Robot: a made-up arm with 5 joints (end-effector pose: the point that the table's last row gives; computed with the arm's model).
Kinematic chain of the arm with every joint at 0, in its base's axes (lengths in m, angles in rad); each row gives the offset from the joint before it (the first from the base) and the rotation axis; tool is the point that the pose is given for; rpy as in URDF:
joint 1: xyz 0.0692 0 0.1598 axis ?
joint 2: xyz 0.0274 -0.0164 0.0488 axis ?
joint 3: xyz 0.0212 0 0.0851 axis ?
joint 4: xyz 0.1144 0 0.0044 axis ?
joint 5: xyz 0.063 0.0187 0 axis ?
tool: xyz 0 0 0 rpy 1.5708 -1.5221 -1.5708
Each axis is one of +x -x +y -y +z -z.
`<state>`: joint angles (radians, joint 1 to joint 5).
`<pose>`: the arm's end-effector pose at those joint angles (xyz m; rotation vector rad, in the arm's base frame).
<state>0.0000 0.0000 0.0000 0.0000 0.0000</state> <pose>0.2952 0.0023 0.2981 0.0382 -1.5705 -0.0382</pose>
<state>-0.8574 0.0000 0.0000 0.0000 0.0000</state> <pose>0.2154 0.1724 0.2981 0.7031 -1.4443 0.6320</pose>
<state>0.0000 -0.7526 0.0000 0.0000 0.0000</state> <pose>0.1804 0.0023 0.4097 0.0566 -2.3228 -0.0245</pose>
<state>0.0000 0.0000 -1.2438 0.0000 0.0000</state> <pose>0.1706 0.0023 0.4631 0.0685 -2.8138 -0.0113</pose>
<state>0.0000 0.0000 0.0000 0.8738 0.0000</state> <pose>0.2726 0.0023 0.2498 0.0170 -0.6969 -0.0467</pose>
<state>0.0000 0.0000 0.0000 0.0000 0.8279</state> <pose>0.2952 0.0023 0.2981 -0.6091 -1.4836 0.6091</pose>
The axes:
joint 1: -z
joint 2: +y
joint 3: +y
joint 4: +y
joint 5: -x

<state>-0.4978 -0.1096 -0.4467 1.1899 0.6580</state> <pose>0.2304 0.0902 0.3224 -0.0548 -0.9821 1.0216</pose>
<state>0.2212 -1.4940 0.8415 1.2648 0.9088</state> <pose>0.1516 -0.0162 0.2730 -0.5013 -0.8350 0.5886</pose>
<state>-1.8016 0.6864 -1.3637 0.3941 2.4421</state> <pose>0.0110 0.2376 0.3537 0.6186 2.0291 -1.3762</pose>
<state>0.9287 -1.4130 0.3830 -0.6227 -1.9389</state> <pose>0.0690 0.0041 0.4060 -1.5807 2.7013 -0.1274</pose>
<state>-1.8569 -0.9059 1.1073 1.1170 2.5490</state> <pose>0.0381 0.0974 0.1982 0.0935 0.2807 -1.9143</pose>
